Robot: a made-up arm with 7 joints.
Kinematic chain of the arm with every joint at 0, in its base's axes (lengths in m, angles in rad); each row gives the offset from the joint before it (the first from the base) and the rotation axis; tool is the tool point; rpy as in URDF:
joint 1: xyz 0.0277 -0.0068 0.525 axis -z
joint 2: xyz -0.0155 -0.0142 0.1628 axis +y
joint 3: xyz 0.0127 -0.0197 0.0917 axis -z
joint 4: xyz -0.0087 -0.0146 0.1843 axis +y
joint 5: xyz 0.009 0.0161 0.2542 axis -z
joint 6: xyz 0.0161 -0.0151 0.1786 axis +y
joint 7: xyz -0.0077 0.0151 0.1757 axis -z
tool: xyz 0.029 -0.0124 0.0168 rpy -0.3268 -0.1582 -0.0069
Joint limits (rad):
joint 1: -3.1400..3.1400
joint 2: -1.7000..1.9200
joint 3: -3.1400..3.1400
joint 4: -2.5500..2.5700
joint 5: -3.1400..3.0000
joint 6: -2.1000..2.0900
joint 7: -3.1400..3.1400
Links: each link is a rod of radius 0.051 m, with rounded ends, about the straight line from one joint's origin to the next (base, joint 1, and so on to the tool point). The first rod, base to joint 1, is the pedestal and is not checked.
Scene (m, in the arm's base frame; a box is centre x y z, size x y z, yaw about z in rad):
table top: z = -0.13
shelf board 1: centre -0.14 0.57 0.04 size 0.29 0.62 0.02 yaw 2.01
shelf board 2: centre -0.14 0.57 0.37 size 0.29 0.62 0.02 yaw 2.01
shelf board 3: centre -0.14 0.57 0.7 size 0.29 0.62 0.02 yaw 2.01
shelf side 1: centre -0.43 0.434 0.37 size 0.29 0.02 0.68 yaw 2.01
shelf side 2: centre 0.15 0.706 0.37 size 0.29 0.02 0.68 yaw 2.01
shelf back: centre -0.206 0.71 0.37 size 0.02 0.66 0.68 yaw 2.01
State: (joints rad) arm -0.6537 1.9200 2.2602 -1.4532 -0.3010 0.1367 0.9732
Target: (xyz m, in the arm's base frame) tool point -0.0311 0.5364 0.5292
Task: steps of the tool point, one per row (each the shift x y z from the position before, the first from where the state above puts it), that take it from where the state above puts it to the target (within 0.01 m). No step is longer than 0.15 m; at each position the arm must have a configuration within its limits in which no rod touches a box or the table.
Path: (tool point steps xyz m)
1: 0.0353 -0.0665 0.0020
2: 0.0373 -0.0880 -0.0020
3: 0.0018 0.0403 0.1197
4: 0.0235 0.0062 0.1245
5: 0.0226 -0.0319 0.1078
6: -0.0194 0.0687 0.0042
7: -0.0287 0.0616 0.0023
8: -0.0370 0.0508 -0.0065

